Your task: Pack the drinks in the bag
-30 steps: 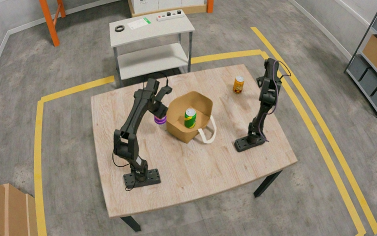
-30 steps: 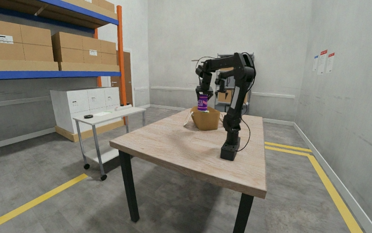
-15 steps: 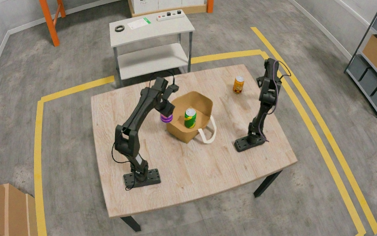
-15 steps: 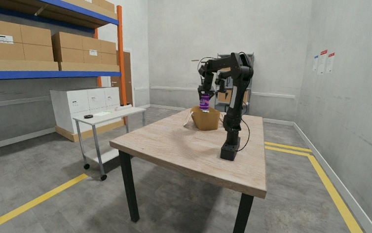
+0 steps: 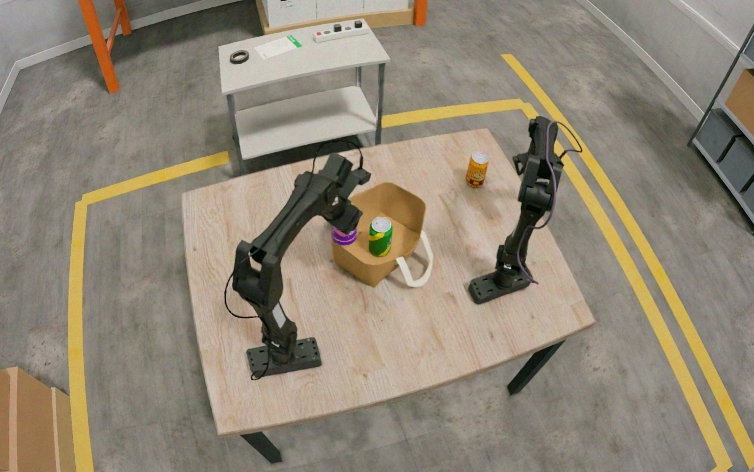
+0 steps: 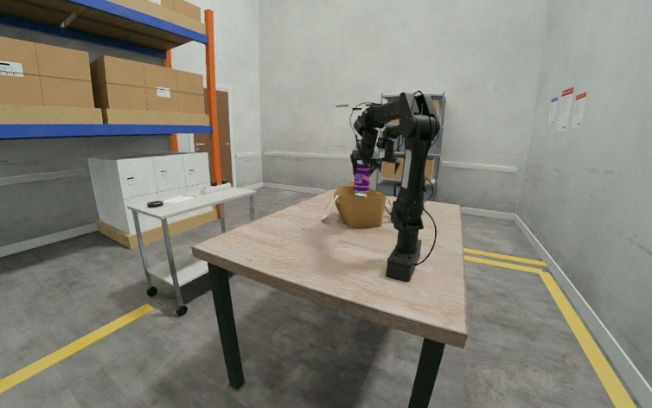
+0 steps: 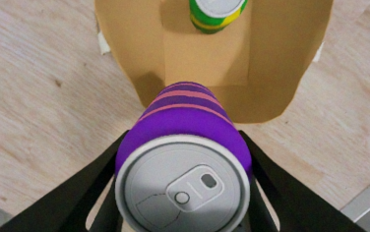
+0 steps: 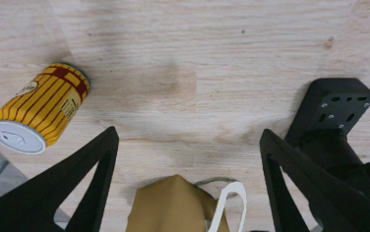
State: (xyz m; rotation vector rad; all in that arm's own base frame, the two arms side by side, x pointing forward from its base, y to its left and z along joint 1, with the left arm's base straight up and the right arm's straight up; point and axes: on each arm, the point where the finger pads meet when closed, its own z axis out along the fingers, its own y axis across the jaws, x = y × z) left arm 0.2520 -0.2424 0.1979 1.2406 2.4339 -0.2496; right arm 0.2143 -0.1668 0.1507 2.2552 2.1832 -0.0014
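Observation:
My left hand is 180 mm above the green can, 120 mm to the left of it and 30 mm short of it. Round my left hand: orange can (530 mm to the right, 180 mm below, 180 mm ahead); purple can (20 mm below).

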